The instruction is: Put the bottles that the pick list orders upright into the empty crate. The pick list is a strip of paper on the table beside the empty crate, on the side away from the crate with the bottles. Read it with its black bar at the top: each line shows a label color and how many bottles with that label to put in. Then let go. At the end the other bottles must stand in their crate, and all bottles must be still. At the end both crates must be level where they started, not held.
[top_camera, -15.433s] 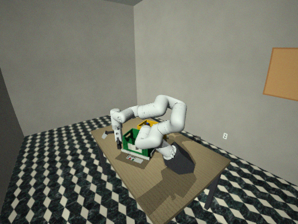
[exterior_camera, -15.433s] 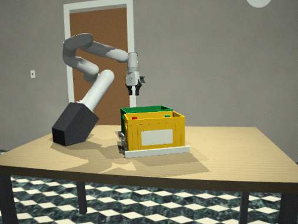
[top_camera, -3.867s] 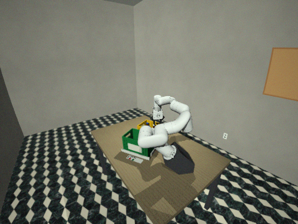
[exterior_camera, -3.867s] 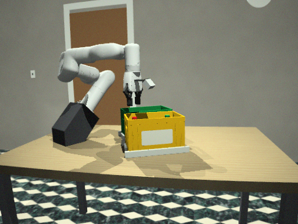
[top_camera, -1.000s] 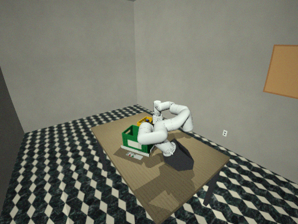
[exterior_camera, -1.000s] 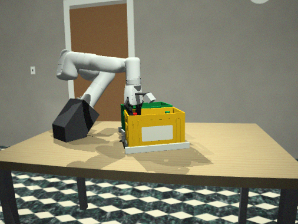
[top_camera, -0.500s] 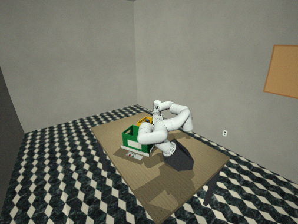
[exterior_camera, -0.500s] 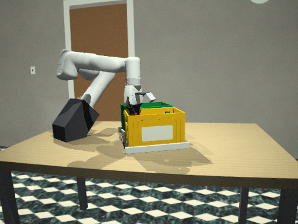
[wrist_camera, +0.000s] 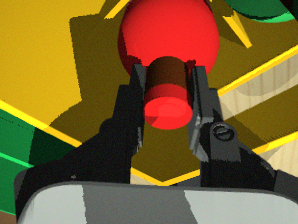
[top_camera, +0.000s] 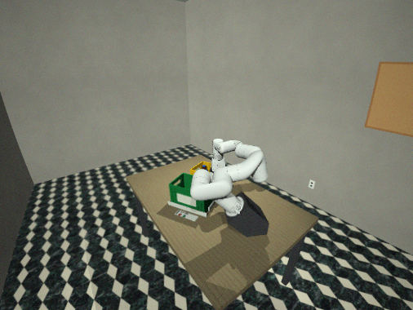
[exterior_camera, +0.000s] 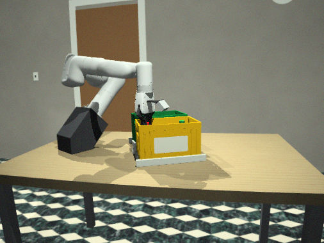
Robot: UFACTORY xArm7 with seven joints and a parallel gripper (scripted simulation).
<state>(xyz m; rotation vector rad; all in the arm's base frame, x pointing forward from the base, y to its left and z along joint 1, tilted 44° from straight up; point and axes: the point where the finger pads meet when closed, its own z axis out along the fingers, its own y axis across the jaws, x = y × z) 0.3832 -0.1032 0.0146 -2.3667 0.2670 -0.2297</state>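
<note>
The red bottle lies 70 mm below my hand. From my hand the other things lie so: green-capped bottle 70 mm to the right, 70 mm below, 50 mm ahead; yellow crate 100 mm ahead, 70 mm below, 20 mm to the left; white-topped bottle 120 mm ahead, 70 mm below, 10 mm to the right.
</note>
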